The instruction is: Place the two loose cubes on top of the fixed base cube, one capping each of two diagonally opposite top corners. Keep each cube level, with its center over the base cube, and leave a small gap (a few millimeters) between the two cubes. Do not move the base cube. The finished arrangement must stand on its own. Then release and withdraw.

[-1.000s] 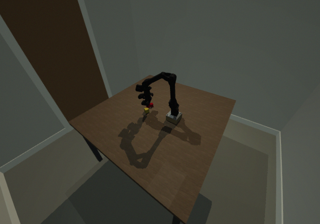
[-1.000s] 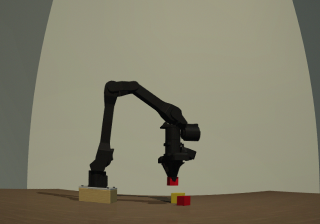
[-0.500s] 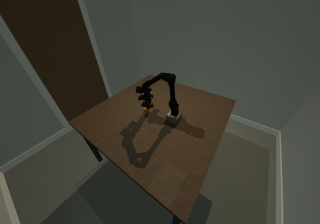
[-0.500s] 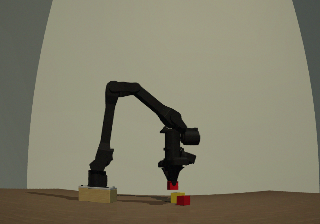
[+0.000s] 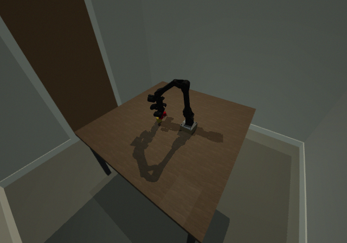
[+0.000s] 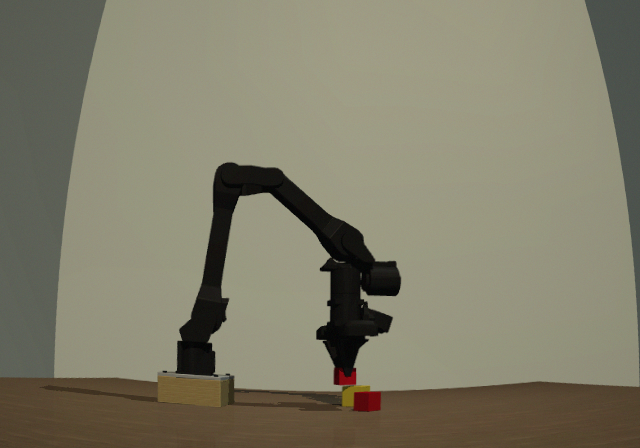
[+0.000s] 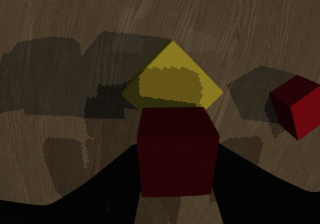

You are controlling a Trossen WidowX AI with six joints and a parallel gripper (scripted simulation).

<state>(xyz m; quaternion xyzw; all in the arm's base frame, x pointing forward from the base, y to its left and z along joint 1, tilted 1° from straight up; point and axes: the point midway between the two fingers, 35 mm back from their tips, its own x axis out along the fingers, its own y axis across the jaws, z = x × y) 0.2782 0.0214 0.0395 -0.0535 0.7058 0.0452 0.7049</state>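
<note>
The red cube is right at my gripper tip. The rest, counted from my gripper tip: yellow base cube: 4 cm below, 2 cm ahead.
</note>
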